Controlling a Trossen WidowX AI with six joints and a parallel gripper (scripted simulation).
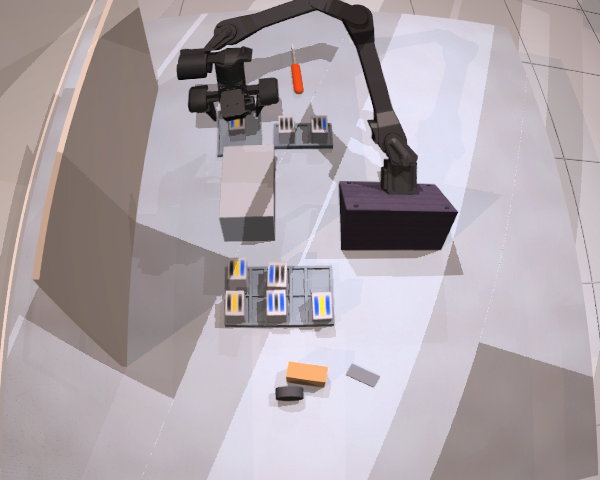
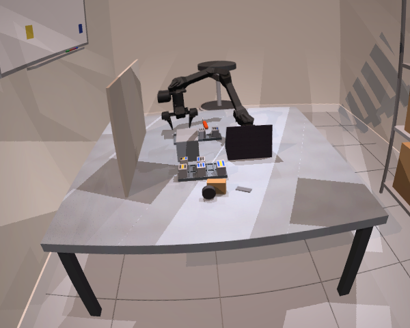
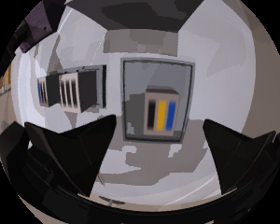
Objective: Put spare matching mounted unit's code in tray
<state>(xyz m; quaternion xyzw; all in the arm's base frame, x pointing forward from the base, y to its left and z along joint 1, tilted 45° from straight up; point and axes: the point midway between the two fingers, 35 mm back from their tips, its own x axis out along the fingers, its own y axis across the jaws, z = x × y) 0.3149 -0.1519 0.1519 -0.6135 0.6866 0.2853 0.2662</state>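
My gripper tip is 20 mm above the spare block. From my gripper tip the other things lie so: holder: 140 mm behind, 30 mm to the left, 50 mm below; grey box: 20 mm behind, 200 mm to the left, 10 mm below; shallow grey tray: 60 mm below.
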